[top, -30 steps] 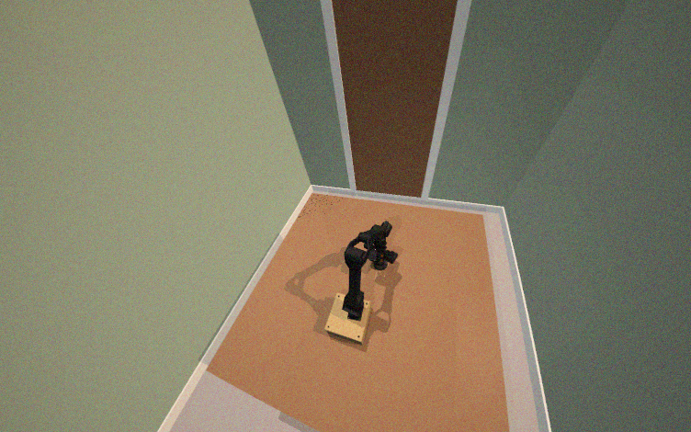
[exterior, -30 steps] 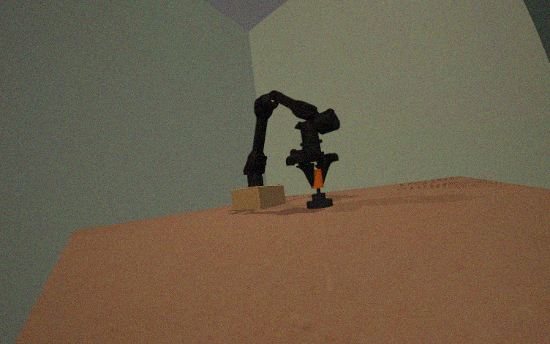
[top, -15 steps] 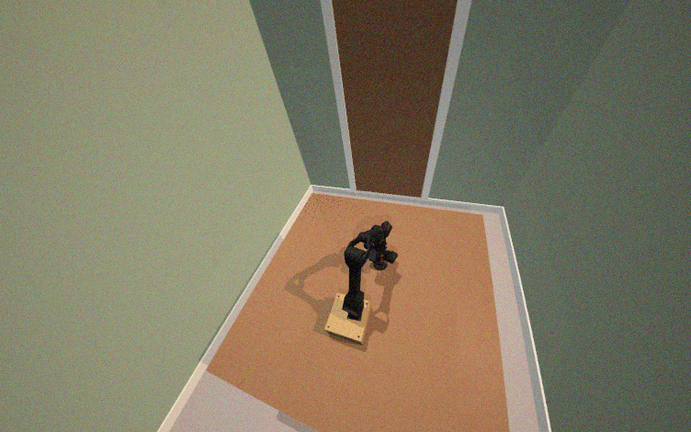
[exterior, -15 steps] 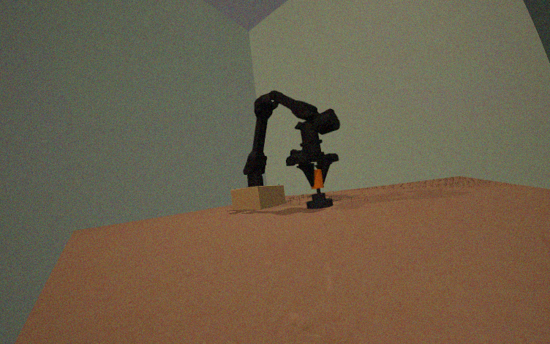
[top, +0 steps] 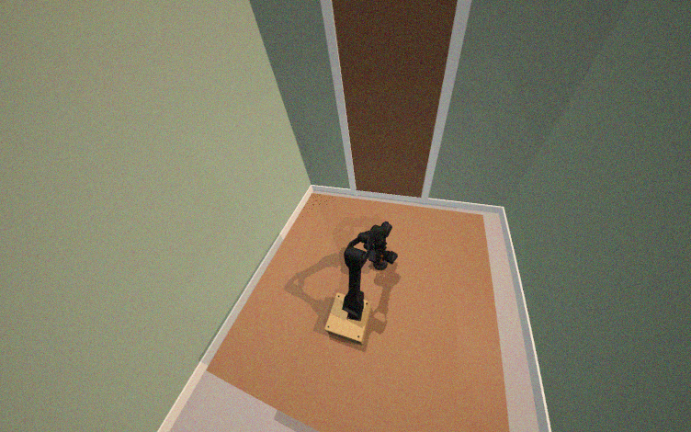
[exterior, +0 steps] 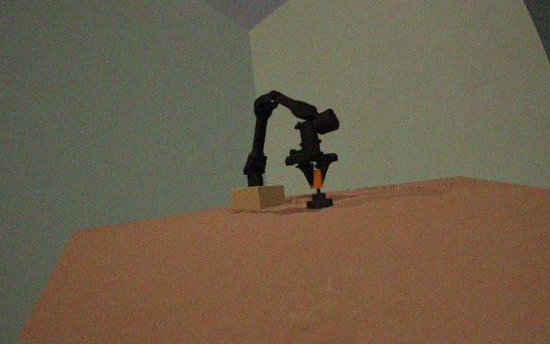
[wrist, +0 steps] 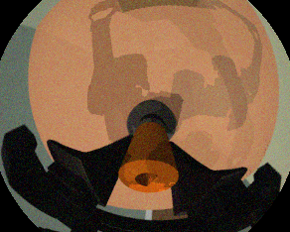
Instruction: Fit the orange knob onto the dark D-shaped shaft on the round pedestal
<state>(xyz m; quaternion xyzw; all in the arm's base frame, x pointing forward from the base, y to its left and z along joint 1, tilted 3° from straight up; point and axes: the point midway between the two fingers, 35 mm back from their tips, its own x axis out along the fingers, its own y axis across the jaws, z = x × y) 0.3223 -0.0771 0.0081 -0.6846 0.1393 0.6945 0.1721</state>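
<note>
Right now my gripper tip is 40 mm above the round pedestal. Round my gripper tip: orange knob (20 mm above).
</note>
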